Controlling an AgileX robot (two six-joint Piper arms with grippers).
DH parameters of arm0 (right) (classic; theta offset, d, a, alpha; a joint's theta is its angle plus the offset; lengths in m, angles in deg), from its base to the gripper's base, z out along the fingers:
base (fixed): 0 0 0 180
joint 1: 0 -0.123 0 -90
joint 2: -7.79 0 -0.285 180
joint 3: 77.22 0 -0.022 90
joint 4: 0 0.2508 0 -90
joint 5: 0 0 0.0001 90
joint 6: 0 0.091 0 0
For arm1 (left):
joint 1: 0 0.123 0 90
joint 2: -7.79 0 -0.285 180
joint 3: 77.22 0 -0.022 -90
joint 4: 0 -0.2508 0 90
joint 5: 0 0 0.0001 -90
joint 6: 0 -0.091 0 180
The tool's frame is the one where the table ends.
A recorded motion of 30 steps. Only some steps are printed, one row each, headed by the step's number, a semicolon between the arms.
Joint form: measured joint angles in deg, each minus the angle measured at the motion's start. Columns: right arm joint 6, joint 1, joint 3, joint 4, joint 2, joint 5; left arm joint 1, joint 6, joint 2, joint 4, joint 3, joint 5.
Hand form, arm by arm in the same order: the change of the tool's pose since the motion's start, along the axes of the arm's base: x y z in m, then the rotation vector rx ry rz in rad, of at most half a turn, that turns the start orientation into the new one. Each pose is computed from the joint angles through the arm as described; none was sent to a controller.
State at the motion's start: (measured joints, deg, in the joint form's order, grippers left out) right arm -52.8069 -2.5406 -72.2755 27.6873 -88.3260 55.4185; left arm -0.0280 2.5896 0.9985 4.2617 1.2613 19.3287
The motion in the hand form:
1: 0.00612 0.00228 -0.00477 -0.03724 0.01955 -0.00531; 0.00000 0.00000 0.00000 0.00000 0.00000 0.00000
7: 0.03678 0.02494 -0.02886 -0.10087 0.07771 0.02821; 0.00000 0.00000 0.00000 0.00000 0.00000 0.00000
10: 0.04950 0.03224 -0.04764 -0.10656 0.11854 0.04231; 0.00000 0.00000 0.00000 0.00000 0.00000 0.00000
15: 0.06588 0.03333 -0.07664 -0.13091 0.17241 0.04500; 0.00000 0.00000 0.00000 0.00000 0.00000 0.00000
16: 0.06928 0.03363 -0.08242 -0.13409 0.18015 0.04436; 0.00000 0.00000 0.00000 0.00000 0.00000 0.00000
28: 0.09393 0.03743 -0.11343 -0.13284 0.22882 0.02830; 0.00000 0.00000 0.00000 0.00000 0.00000 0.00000
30: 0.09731 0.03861 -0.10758 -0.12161 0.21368 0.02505; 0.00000 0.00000 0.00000 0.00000 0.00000 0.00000
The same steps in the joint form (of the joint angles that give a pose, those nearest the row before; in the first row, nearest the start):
1: 2.26 -0.99 -1.18 -3.06 -1.60 0.00; 0.00 0.00 0.00 0.00 0.00 0.00
7: 6.15 -5.25 -6.81 -7.94 -9.91 -0.19; 0.00 0.00 0.00 0.00 0.00 0.00
10: 6.24 -6.10 -8.34 -7.94 -14.02 -0.41; 0.00 0.00 0.00 0.00 0.00 0.00
15: 6.27 -6.10 -9.96 -8.91 -19.50 -1.07; 0.00 0.00 0.00 0.00 0.00 0.00
16: 6.27 -6.10 -10.34 -9.01 -20.60 -1.35; 0.00 0.00 0.00 0.00 0.00 0.00
28: 7.32 -6.10 -15.14 -8.90 -28.09 -1.62; 0.00 0.00 0.00 0.00 0.00 0.00
30: 7.44 -6.10 -16.49 -8.44 -28.14 -1.29; 0.00 0.00 0.00 0.00 0.00 0.00

